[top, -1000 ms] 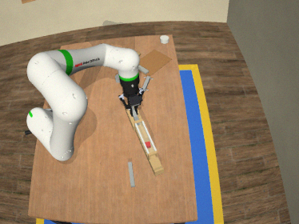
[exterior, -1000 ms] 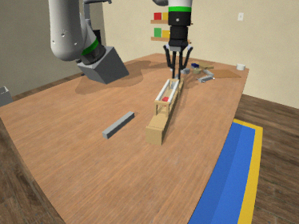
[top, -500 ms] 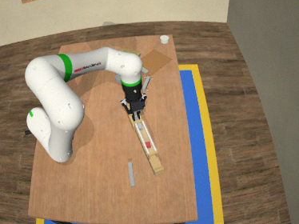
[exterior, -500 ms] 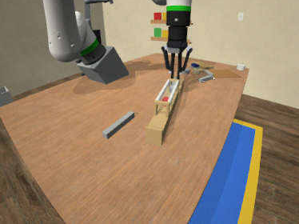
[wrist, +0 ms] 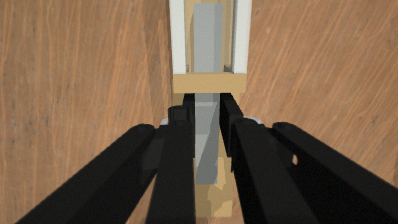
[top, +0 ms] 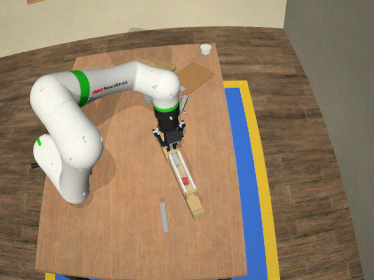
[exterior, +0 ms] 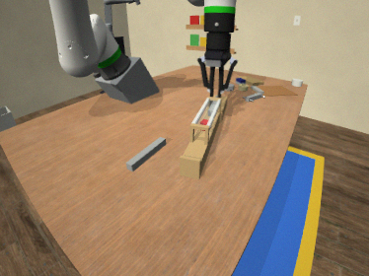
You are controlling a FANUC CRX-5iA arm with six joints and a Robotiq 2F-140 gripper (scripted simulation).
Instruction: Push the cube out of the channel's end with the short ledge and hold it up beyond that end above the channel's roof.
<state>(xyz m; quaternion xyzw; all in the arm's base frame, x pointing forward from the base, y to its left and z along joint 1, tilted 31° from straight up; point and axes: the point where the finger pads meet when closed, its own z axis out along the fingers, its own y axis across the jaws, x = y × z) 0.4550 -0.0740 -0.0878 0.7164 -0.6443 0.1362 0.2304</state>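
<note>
My gripper is now 9 cm past the grey push rod, 28 cm to the left of it and 7 cm above it. The rest, counted from my hand: grey hexagonal block (4 cm behind, 38 cm to the left, 7 cm below); then red cube (2 cm ahead, 16 cm to the right, 3 cm below); then channel (2 cm ahead, 12 cm to the right, 3 cm below).
</note>
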